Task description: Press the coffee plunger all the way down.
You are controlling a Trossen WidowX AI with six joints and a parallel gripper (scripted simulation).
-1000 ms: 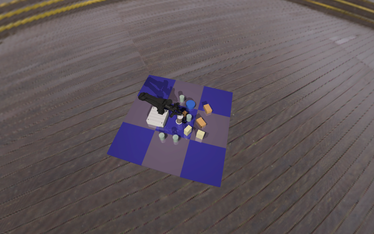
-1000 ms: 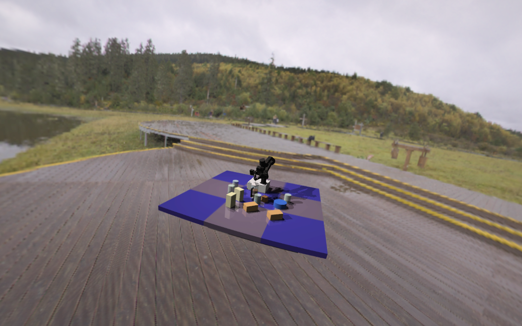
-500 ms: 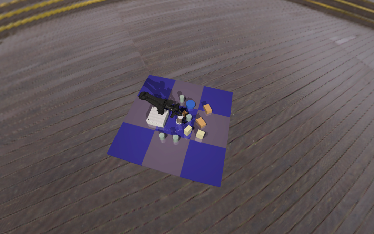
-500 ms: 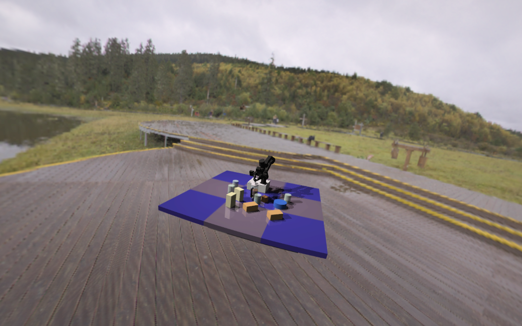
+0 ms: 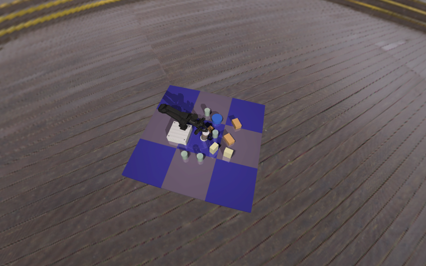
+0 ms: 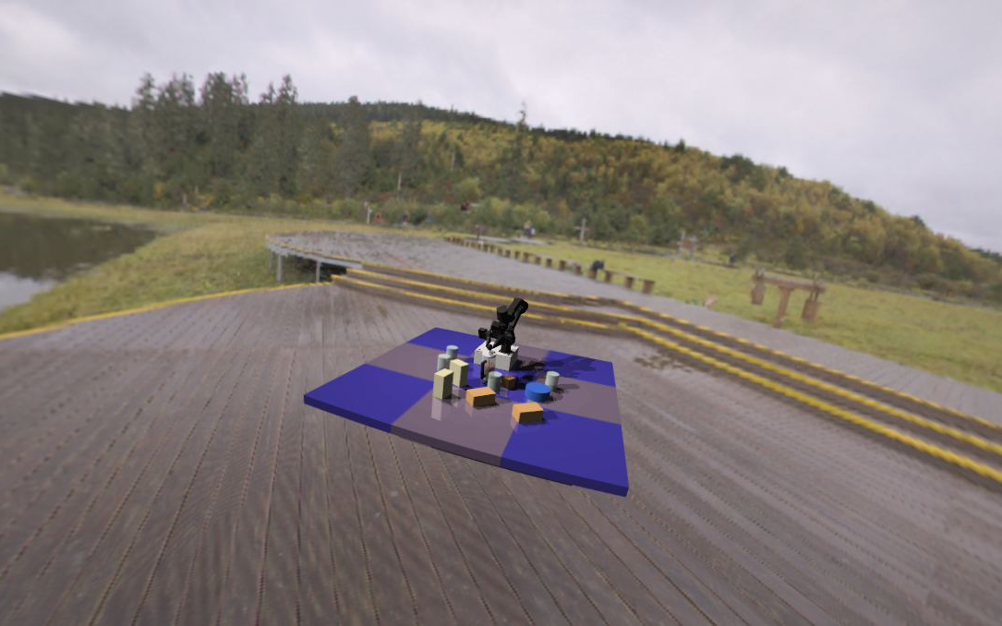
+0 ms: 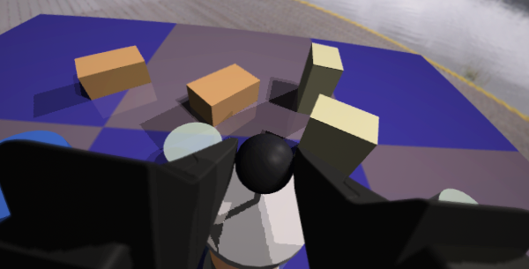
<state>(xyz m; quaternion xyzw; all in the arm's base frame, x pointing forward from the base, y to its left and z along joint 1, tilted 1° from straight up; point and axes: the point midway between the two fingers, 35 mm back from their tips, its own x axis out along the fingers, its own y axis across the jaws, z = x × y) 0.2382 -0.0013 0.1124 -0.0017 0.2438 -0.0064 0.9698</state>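
The coffee press lies 10 mm behind my gripper tip and 90 mm below it. Round my gripper tip: small brown cube: 120 mm to the left, 160 mm below; blue disc: 20 mm ahead, 280 mm to the left, 160 mm below.
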